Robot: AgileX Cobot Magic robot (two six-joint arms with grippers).
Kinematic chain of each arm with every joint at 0, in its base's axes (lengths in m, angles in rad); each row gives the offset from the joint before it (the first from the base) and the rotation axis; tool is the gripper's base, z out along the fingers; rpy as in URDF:
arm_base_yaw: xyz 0 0 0.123 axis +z
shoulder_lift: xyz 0 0 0 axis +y
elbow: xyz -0.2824 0 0.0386 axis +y
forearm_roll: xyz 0.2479 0 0.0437 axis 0.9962 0 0.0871
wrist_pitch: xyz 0 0 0 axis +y
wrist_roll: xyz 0.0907 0 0.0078 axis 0.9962 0 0.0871
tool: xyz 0 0 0 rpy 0 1.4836 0
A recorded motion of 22 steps. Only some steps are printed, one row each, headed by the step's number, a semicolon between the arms.
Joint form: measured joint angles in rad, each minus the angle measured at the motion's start. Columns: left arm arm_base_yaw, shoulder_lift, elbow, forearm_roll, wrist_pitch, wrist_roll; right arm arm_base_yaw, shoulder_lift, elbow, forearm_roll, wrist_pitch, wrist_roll.
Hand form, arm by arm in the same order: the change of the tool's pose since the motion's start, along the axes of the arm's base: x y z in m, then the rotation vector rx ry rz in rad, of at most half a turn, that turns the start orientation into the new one. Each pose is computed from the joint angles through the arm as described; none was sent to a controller.
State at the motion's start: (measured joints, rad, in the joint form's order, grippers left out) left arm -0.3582 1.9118 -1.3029 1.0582 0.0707 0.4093; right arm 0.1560 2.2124 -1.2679 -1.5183 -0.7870 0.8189
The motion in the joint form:
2: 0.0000 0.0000 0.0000 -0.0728 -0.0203 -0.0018; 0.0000 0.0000 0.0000 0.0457 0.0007 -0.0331
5: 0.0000 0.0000 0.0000 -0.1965 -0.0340 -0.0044; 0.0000 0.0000 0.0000 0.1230 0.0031 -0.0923
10: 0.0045 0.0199 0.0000 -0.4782 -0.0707 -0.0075; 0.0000 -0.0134 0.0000 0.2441 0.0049 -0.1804
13: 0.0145 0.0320 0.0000 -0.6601 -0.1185 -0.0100; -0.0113 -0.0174 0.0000 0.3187 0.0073 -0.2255
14: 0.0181 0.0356 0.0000 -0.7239 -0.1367 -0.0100; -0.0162 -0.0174 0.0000 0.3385 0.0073 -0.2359
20: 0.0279 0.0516 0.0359 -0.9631 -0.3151 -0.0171; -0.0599 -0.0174 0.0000 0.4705 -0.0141 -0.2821
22: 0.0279 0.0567 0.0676 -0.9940 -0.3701 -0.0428; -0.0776 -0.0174 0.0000 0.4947 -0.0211 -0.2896
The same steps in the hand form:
2: -0.0002 -0.0018 0.0005 -0.0724 0.0157 0.0222; 0.0023 0.0001 0.0019 0.0162 -0.0211 -0.0185
5: -0.0005 -0.0031 0.0007 -0.1830 0.0474 0.0760; 0.0061 -0.0001 0.0050 0.0395 -0.0591 -0.0505
10: 0.0022 -0.0047 -0.0062 -0.4272 0.1274 0.2057; 0.0122 -0.0011 0.0157 0.0771 -0.1276 -0.1051
13: 0.0060 -0.0032 -0.0080 -0.5990 0.1560 0.2878; 0.0173 -0.0071 0.0203 0.0990 -0.1584 -0.1569
14: 0.0075 -0.0024 -0.0082 -0.6592 0.1619 0.3168; 0.0188 -0.0096 0.0211 0.1054 -0.1645 -0.1731
20: 0.0114 0.0007 -0.0113 -0.9281 0.1267 0.3939; 0.0291 -0.0304 0.0276 0.1725 -0.1946 -0.2920
22: 0.0088 0.0020 -0.0184 -0.9841 0.1273 0.4140; 0.0317 -0.0386 0.0290 0.1864 -0.2018 -0.3225

